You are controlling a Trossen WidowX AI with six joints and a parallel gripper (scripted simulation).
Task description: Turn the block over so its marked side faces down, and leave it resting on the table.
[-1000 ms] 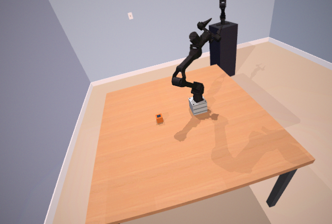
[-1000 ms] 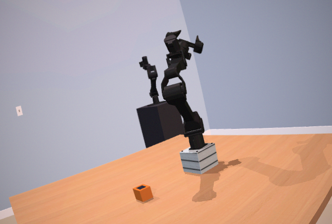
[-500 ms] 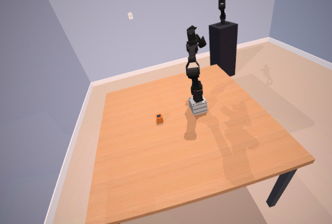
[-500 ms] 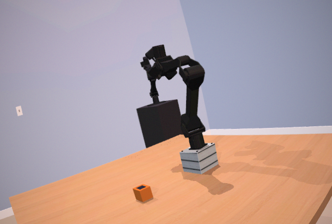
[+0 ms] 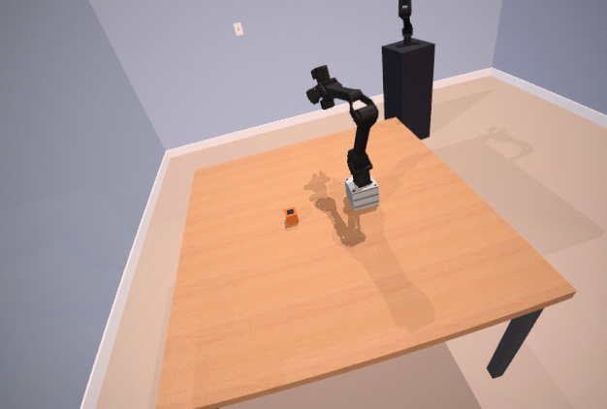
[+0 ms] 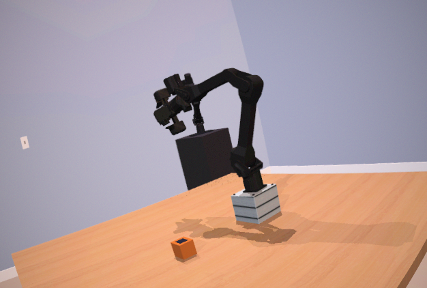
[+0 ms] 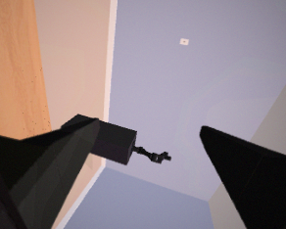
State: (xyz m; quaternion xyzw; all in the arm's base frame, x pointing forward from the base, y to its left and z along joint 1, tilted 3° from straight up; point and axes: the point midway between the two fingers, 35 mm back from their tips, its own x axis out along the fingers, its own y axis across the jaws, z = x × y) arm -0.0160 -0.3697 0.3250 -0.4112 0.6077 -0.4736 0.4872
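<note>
Right now the orange block is 38 cm to the left of my gripper tip, 36 cm below it and 35 cm ahead of it.
</note>
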